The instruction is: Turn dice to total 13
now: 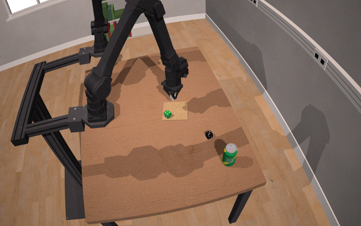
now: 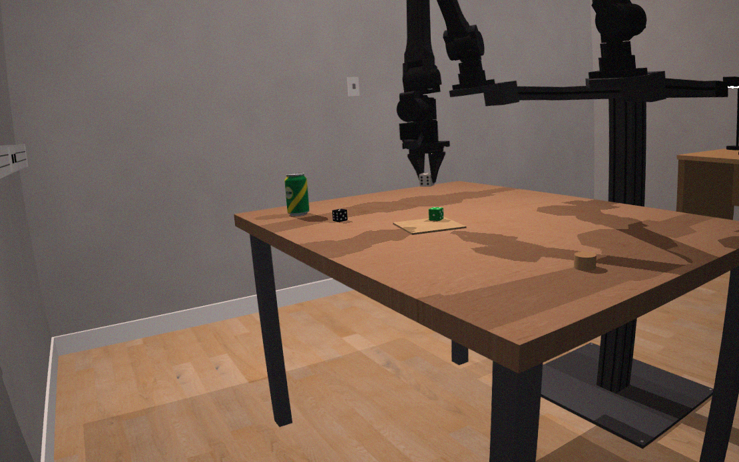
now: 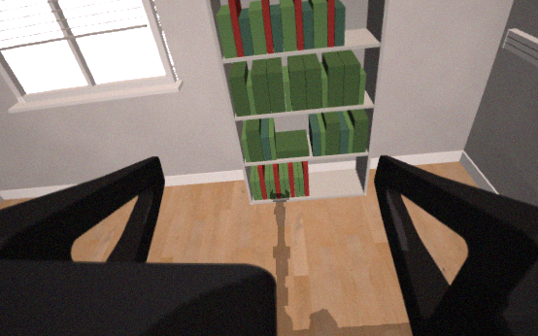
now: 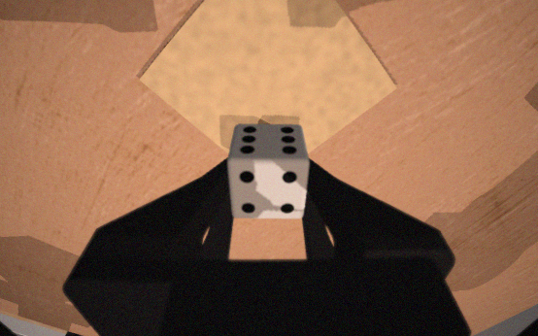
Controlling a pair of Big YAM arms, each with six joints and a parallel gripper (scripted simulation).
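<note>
Now: the mat 11 cm below my right hand. The rest, counted from my right hand: green die 10 cm below, 4 cm behind, 3 cm to the right; then small wooden cylinder 49 cm to the left, 10 cm below, 1 cm ahead.
</note>
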